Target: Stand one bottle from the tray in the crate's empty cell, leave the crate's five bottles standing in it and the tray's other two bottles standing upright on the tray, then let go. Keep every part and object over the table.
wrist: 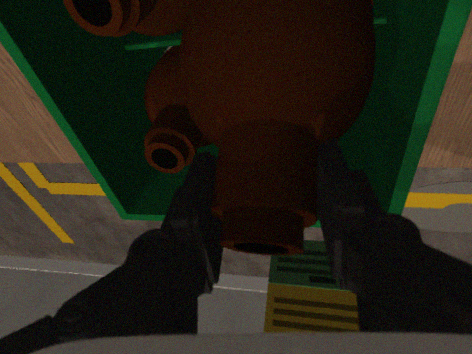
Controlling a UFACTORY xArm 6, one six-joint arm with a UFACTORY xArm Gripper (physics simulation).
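Places are measured from the arm's base along level axes (x ahead, y left, z up), in centimetres.
Pixels of known places: gripper, between the fingertips: [267,177].
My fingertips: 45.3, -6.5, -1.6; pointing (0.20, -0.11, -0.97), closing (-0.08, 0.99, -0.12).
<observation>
Ahead of a thing's pixels: the offset from my fingertips to its top centre, as dx, dy, dz. "*": to the spot under its first point. Level surfaces: height alone.
My gripper [267,177] is shut on the neck of a brown bottle @(-3.2, +0.0, +3.8) [277,85], one finger on each side. This bottle fills the middle of the wrist view. Its mouth shows as a narrow slit at the bottom and its body runs to the top edge, so it is tilted in the fingers. It is over or partly inside the green crate @(* -0.2, -11.4, -3.7) [60,115]; its base and depth are hidden. A second brown bottle @(+3.7, -7.1, -4.9) [167,110] is in the crate, close at its left and partly covered. A third brown bottle @(-5.1, -7.9, -4.9) [135,20] shows at the top left. The empty cell cannot be made out. The tray does not show.
The wooden table top @(dz -21.2) [30,110] lies on both sides of the crate. Its edge is near the crate's lower end. Beyond it are the grey floor with yellow lines [75,189] and a green and yellow block [312,305].
</observation>
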